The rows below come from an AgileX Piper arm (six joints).
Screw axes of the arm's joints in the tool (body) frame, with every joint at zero. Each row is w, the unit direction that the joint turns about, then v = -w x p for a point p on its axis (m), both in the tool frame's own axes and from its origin. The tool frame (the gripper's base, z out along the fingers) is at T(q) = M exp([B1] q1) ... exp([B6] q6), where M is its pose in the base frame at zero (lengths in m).
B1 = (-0.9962, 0, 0.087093, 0, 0.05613, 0)
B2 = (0, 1, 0, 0.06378, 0, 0.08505)
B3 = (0, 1, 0, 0.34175, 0, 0.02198)
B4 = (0, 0, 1, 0, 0, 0)
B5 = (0, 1, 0, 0.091, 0, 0)
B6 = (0, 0, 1, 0, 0, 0)
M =
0.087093 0 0.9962 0.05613
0 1 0 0
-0.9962 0 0.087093 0.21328
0 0 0 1
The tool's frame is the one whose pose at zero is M.
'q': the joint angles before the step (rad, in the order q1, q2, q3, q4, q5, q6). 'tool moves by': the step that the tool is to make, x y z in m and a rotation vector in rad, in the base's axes. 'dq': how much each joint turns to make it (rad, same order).
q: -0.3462, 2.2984, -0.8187, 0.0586, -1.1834, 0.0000
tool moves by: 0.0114, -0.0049, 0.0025, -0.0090, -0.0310, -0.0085
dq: -0.0001, 0.0141, -0.0525, 0.0087, 0.0062, 0.0000
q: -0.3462, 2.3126, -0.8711, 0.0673, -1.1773, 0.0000
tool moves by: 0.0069, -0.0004, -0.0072, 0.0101, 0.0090, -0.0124
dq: 0.0098, 0.0298, -0.0364, 0.0231, 0.0186, 0.0000
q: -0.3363, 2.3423, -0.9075, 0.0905, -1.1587, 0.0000
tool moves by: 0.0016, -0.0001, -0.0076, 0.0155, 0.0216, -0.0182
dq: 0.0063, 0.0212, -0.0149, 0.0255, 0.0193, 0.0001
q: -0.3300, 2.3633, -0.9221, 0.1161, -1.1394, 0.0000
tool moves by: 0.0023, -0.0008, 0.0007, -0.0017, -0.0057, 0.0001
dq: -0.0001, 0.0020, -0.0102, -0.0001, 0.0023, 0.0000
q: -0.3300, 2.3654, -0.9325, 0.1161, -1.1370, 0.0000
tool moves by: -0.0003, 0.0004, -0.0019, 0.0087, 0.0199, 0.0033
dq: -0.0001, -0.0001, 0.0001, -0.0030, 0.0218, 0.0000
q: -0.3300, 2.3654, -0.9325, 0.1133, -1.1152, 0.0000
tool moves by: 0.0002, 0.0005, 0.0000, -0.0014, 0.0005, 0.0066
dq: 0.0000, 0.0000, 0.0001, -0.0068, -0.0001, 0.0001
